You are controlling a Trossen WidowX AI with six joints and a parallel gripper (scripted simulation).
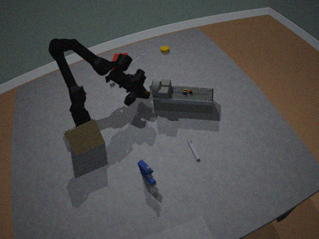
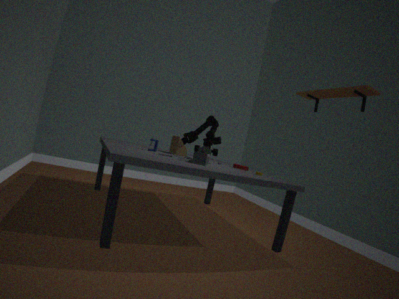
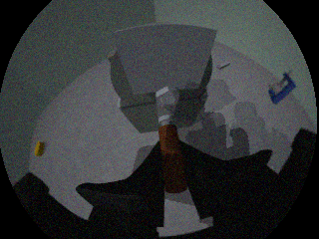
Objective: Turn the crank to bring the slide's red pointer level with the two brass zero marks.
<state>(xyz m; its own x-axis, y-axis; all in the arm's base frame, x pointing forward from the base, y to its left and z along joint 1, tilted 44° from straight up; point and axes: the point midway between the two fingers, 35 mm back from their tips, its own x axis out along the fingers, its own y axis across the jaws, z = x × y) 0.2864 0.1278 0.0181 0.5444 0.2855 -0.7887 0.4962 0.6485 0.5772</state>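
Now: gripper tip 160 mm short of the red pointer, 100 mm to the left of it and 50 mm below it. Round my gripper tip: grey bar: 70 mm ahead, 330 mm to the right, 30 mm below; brown crank handle: 20 mm behind, 10 mm to the left, 30 mm above; small grey block: 140 mm behind, 220 mm to the left, 30 mm below.
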